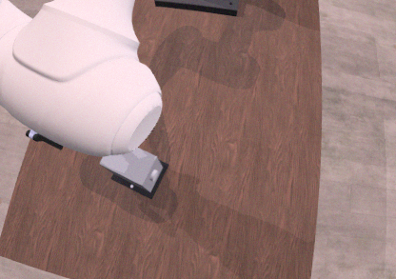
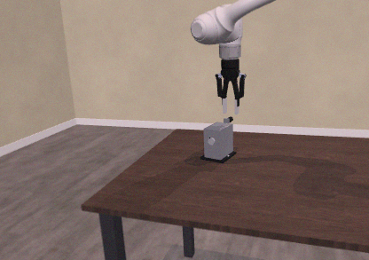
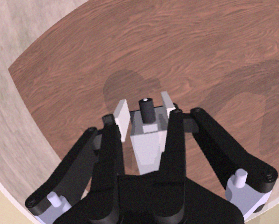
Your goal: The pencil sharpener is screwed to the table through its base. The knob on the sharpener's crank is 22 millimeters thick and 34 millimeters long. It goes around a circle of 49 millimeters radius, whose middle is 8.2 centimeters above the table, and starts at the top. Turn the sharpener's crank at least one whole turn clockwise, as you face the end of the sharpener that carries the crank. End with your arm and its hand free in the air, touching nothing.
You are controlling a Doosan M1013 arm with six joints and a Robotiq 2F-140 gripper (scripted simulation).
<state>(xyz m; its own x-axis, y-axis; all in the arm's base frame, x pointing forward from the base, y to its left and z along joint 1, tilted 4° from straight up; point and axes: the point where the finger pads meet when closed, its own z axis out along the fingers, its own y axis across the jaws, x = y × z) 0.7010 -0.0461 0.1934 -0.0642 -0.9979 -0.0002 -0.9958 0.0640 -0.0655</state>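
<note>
Now: the dark crank knob 2 cm to the left of my hand and 6 cm below it.
</note>
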